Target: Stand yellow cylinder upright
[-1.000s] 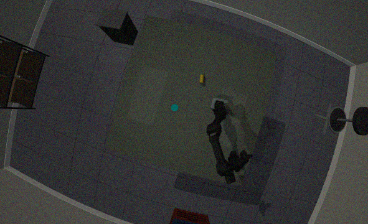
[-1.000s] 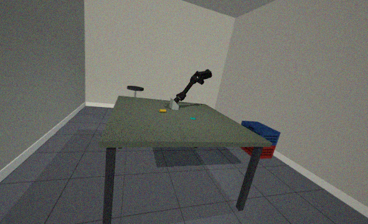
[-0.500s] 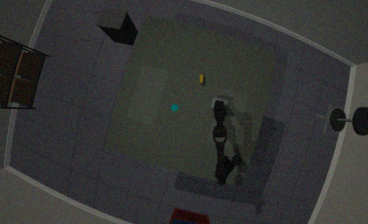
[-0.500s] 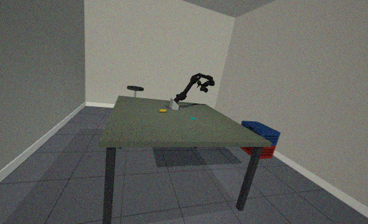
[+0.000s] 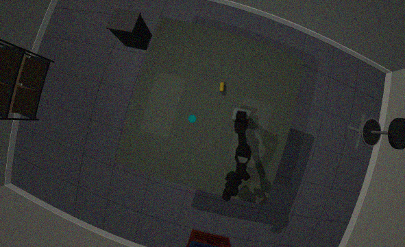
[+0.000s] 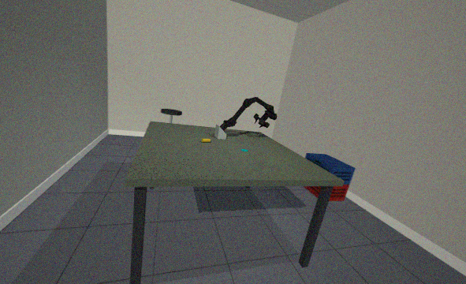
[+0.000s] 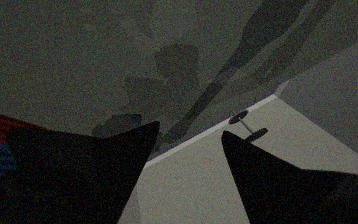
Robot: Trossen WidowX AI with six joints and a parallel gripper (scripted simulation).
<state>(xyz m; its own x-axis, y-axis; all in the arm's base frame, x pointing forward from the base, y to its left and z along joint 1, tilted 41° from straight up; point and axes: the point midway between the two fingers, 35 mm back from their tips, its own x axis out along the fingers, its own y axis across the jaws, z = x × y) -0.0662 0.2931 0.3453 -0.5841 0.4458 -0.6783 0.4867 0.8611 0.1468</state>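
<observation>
My gripper tip is now 64 cm to the left of the yellow tall cylinder, 24 cm short of it and 12 cm above it. From my gripper tip the other things lie so: cyan circle 43 cm ahead, 36 cm to the right, 13 cm below.
</observation>
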